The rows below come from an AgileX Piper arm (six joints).
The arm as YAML. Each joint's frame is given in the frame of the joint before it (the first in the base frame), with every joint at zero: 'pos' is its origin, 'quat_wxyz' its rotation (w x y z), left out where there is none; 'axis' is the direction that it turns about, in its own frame. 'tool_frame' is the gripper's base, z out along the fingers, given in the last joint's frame.
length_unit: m
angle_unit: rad
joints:
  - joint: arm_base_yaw
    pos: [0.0, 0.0, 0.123]
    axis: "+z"
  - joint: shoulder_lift
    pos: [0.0, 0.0, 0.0]
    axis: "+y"
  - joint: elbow
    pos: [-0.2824, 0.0, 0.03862]
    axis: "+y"
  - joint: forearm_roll
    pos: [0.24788, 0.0, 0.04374]
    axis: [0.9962, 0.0, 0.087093]
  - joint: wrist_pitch
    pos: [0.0, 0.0, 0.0]
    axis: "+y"
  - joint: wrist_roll
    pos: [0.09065, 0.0, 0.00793]
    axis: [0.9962, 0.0, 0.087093]
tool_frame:
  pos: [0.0, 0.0, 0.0]
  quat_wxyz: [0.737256, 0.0, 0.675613, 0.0]
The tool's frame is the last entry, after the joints.
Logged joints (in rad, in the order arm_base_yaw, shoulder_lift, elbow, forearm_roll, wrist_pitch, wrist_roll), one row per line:
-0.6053, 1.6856, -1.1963, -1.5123, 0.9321, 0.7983
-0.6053, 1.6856, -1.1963, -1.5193, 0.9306, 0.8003
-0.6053, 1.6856, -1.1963, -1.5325, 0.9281, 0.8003
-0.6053, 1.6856, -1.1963, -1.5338, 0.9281, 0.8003
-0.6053, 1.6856, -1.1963, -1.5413, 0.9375, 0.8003
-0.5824, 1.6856, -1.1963, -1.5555, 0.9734, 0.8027
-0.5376, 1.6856, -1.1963, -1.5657, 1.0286, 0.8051
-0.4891, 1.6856, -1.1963, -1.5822, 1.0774, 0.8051
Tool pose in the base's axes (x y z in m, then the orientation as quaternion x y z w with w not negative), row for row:
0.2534, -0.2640, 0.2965, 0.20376, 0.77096, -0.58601, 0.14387
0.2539, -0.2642, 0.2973, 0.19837, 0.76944, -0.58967, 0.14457
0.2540, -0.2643, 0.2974, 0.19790, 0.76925, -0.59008, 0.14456
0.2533, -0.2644, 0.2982, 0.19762, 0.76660, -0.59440, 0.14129
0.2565, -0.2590, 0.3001, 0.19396, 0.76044, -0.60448, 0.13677
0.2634, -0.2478, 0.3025, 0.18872, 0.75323, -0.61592, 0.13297
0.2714, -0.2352, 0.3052, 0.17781, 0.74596, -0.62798, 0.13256
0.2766, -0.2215, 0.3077, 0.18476, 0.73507, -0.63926, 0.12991
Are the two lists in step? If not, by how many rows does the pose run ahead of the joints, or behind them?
The pose runs 1 row ahead of the joints: the pose in row i belongs to the joints in row i + 1.
